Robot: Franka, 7 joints.
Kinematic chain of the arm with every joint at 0, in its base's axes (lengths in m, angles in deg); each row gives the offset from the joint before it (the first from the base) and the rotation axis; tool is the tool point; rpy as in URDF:
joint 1: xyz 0 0 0.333 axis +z
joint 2: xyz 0 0 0 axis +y
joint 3: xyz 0 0 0.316 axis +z
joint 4: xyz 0.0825 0 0 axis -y
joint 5: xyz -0.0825 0 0.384 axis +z
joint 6: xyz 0 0 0 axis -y
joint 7: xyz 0.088 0 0 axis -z
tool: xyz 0 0 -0.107 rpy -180 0 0
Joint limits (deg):
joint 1: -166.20..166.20
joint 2: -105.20..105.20
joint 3: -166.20..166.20
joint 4: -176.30..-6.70
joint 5: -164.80..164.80
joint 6: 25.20..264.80
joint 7: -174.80..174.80
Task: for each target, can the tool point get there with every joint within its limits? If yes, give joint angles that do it. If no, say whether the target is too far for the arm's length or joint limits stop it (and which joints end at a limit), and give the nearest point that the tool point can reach.
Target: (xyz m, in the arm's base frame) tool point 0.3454 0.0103 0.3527
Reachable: yes | joints -4.29 3.18 29.00 -154.49 85.99 244.30 -42.75
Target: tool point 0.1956 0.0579 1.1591
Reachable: yes | joints -46.87 -12.30 34.17 -35.83 -105.77 141.36 -3.26
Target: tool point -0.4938 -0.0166 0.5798
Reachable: yes | joints -76.98 40.00 -126.14 -129.43 -60.86 195.51 -1.57
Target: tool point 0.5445 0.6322 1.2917
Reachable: no: too far | nearest point 0.3675 0.4267 0.9801 | short by 0.413 m
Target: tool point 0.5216 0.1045 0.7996
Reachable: yes | joints 24.48 72.42 -131.39 -41.38 -81.19 45.03 -103.97
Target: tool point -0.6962 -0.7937 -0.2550
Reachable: no: too far | nearest point -0.4942 -0.5634 -0.0844 | short by 0.351 m
